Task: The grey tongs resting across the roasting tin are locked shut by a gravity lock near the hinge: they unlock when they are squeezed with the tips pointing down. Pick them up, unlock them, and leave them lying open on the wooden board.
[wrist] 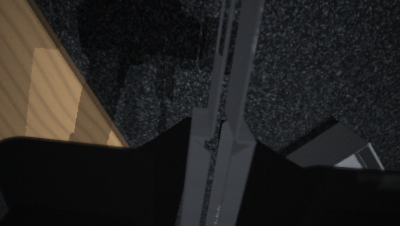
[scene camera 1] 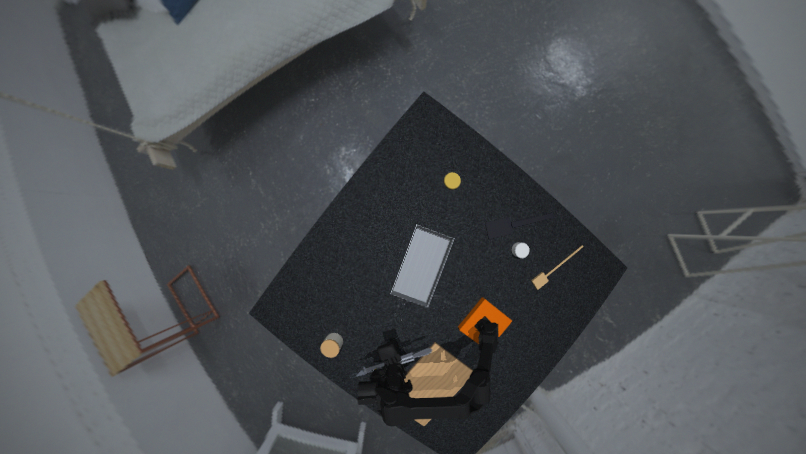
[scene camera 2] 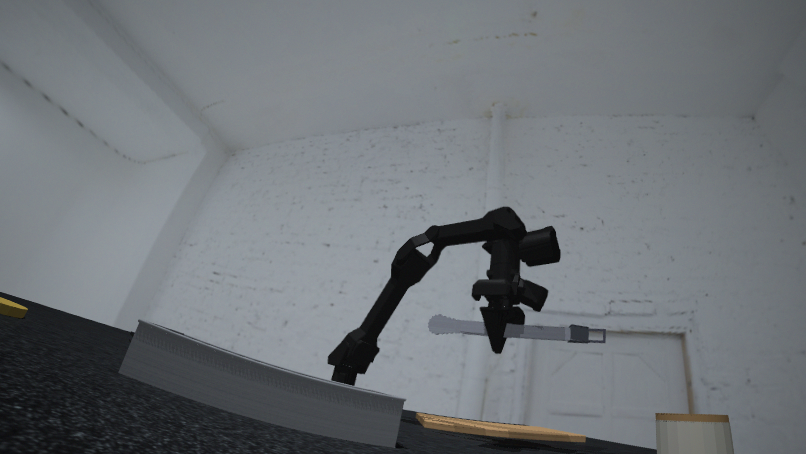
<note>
I see my gripper (scene camera 2: 496, 352), a wooden board (scene camera 1: 440, 374) and a grey roasting tin (scene camera 2: 176, 362).
My gripper also shows in the wrist view (wrist: 206, 126) and in scene camera 1 (scene camera 1: 396, 355). The wooden board shows as well in the wrist view (wrist: 52, 99). The grey roasting tin shows as well in the wrist view (wrist: 339, 146) and in scene camera 1 (scene camera 1: 427, 252).
</note>
